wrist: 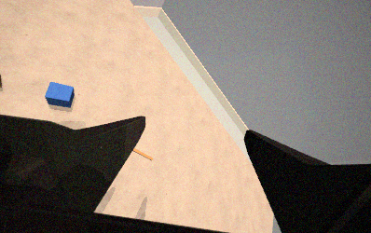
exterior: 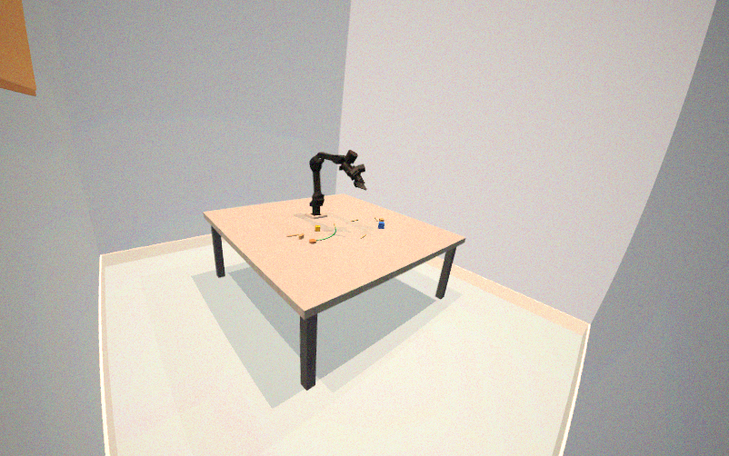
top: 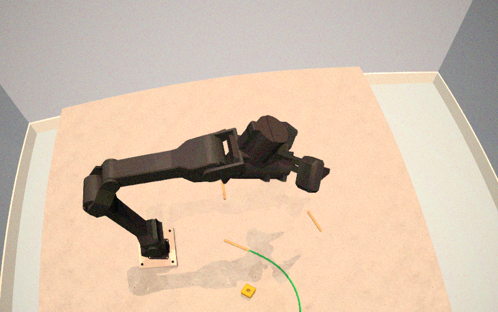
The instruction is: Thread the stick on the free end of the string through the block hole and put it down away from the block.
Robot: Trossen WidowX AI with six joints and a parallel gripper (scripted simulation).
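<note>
My gripper tip is now 290 mm above the yellow wooden block, 220 mm to the left of it and 160 mm past it. Also, from my gripper tip: round wooden button: 330 mm to the right, 290 mm below, 10 mm behind; then blue cube: 280 mm below, 200 mm to the left, 30 mm behind; then orange wedge-like piece: 370 mm to the right, 290 mm below, 80 mm behind.
</note>
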